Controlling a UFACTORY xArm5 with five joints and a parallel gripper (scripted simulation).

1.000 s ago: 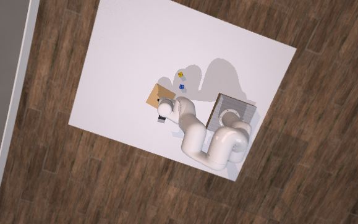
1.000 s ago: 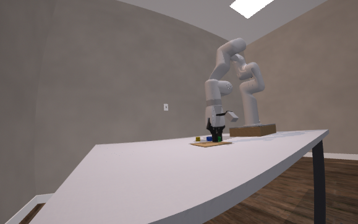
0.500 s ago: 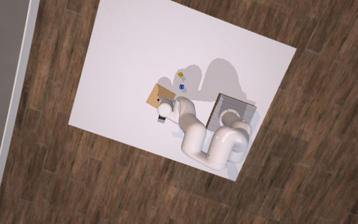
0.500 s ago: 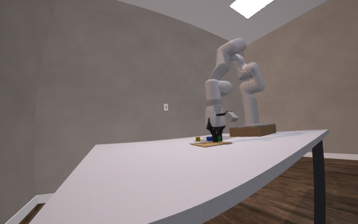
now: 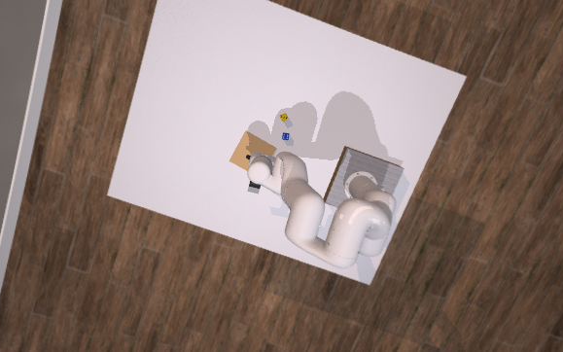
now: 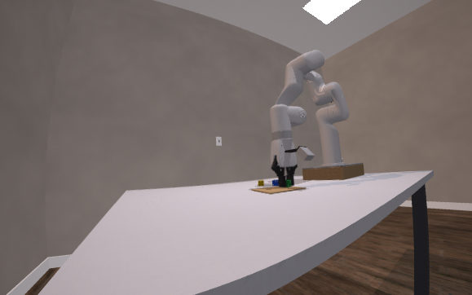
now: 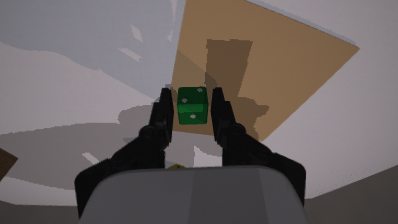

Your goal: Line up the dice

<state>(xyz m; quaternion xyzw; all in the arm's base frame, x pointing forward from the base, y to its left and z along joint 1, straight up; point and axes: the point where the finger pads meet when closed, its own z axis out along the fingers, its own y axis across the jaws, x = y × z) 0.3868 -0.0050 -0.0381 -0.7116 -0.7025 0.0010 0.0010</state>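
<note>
The green die is 1 cm below my hand. Also, from my hand: tan mat: 5 cm ahead, 2 cm below; then blue die: 6 cm behind, 11 cm to the right, 1 cm below; then yellow die: 3 cm behind, 18 cm to the right, 1 cm below.
</note>
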